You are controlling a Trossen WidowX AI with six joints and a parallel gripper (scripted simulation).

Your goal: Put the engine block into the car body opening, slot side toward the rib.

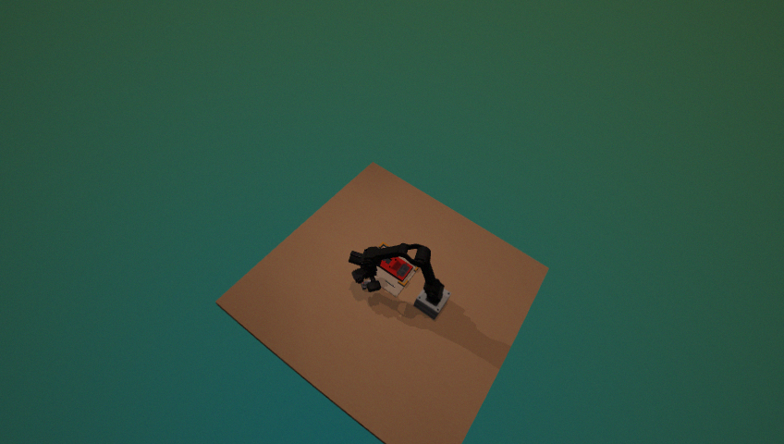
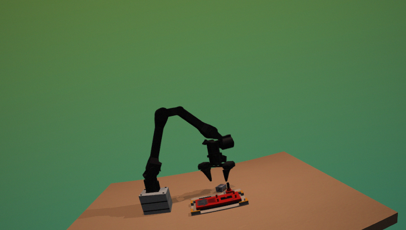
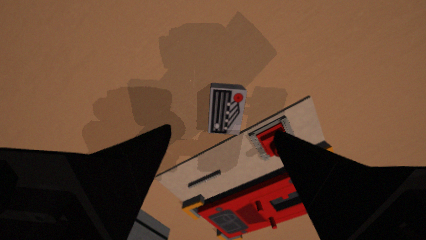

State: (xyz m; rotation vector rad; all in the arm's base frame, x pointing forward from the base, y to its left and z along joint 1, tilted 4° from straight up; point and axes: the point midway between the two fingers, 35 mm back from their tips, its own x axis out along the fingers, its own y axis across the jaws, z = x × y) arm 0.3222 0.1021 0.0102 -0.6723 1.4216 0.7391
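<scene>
My gripper tip is now 1 cm to the right of the engine block and 4 cm above it.
</scene>
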